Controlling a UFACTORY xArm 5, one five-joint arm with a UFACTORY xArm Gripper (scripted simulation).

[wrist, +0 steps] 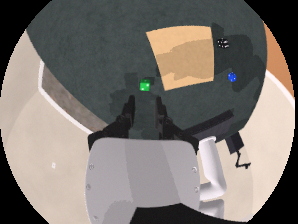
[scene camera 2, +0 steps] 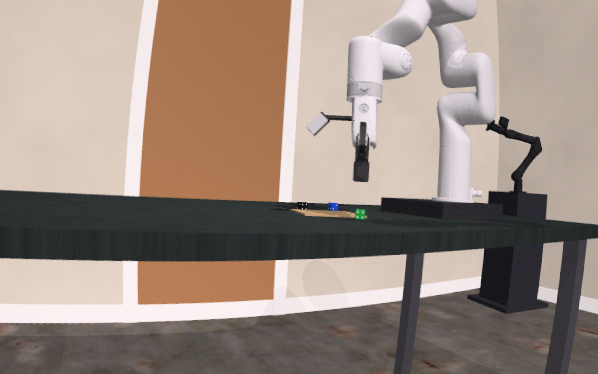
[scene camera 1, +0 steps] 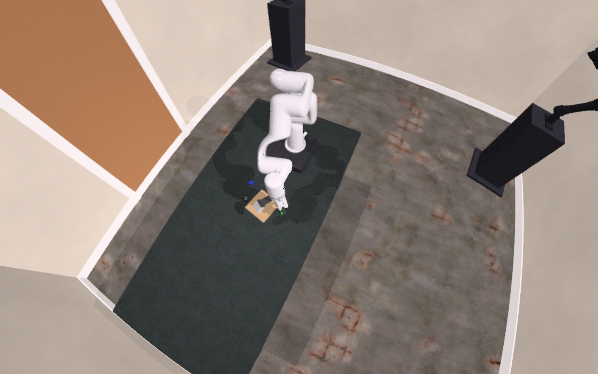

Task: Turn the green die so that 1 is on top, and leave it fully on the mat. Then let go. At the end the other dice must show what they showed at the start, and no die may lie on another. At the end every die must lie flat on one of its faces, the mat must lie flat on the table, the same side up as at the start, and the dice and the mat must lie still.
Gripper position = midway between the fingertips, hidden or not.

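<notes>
My gripper [scene camera 2: 360,181] is there for me to see, and there's a tan mat [wrist: 185,55] as well.
</notes>
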